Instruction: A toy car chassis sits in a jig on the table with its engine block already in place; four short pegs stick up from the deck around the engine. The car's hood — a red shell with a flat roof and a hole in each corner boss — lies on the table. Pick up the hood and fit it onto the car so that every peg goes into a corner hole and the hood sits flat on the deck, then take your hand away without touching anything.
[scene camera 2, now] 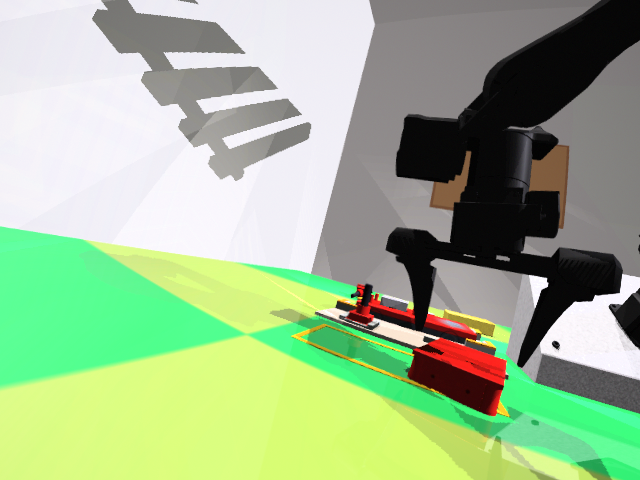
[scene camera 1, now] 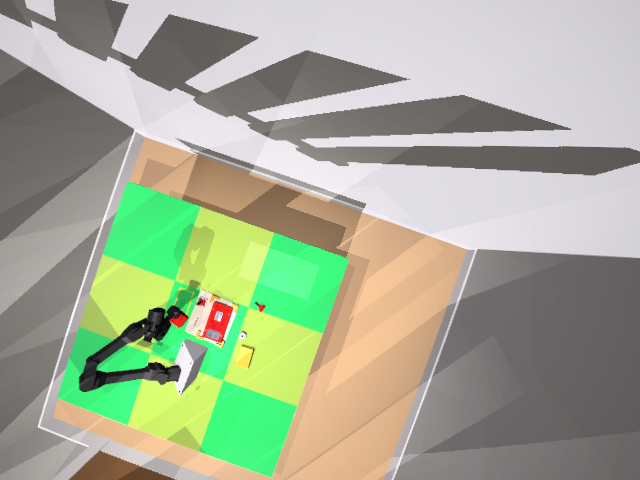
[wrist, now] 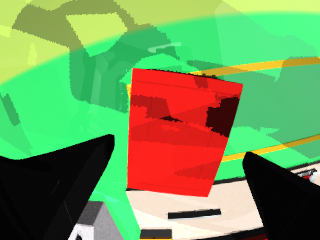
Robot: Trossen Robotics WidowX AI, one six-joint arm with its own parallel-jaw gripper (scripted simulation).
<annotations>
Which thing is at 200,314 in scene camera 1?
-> A jig.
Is my gripper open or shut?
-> Open.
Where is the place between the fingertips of my gripper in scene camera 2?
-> At 464,347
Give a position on a red hood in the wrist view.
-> At 179,125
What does my gripper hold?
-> Nothing.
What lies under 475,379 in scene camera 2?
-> A red hood.
</annotations>
